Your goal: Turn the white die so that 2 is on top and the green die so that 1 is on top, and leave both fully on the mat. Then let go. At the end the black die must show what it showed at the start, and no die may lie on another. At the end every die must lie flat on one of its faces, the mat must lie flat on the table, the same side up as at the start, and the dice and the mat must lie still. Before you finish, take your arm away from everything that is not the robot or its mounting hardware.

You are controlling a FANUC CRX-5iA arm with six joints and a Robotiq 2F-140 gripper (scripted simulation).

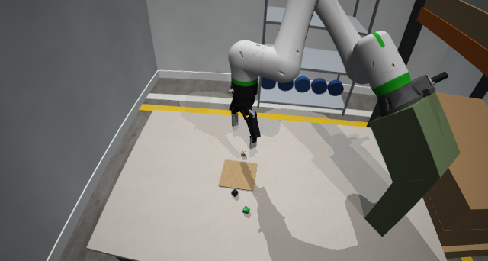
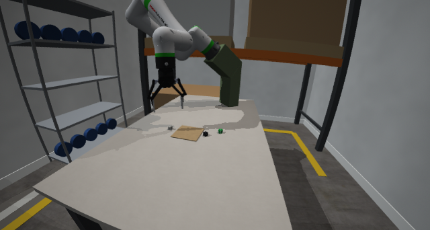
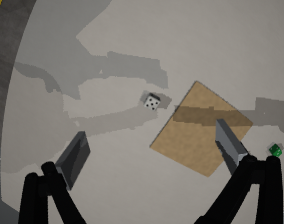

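Right now my hand is 120 mm above the white die. Round my hand: mat (20 mm ahead, 110 mm to the left, 130 mm below); then black die (40 mm ahead, 200 mm to the left, 120 mm below); then green die (280 mm to the left, 120 mm below).
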